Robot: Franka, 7 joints.
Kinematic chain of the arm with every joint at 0, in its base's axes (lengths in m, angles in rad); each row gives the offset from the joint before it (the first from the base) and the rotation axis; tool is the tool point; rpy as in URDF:
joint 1: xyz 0 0 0.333 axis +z
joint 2: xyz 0 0 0 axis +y
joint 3: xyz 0 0 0.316 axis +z
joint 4: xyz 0.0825 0 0 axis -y
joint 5: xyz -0.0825 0 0.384 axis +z
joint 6: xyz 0 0 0 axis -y
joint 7: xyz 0.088 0 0 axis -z
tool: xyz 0 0 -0.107 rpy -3.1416 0 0
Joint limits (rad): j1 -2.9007..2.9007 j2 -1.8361..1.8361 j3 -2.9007..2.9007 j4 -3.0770..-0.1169 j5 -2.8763..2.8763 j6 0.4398..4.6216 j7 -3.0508..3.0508
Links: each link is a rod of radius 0.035 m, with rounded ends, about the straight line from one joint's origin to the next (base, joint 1, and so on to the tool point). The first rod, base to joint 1, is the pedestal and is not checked.
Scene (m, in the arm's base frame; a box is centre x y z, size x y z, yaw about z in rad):
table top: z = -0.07
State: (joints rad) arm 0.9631 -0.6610 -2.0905 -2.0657 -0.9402 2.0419 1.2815
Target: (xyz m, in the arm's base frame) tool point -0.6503 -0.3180 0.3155
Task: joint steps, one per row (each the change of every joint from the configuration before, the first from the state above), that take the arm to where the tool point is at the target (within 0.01 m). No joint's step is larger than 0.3 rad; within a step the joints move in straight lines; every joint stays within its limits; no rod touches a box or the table.
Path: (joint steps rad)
1: -0.2632 -0.0039 -0.2107 0.1955 -0.0291 0.0155 0.0000
2: -0.2631 -0.0039 -0.2106 0.1955 -0.0291 0.0156 0.0000
3: -0.2632 -0.0039 -0.2107 0.1955 -0.0291 0.0155 0.0000

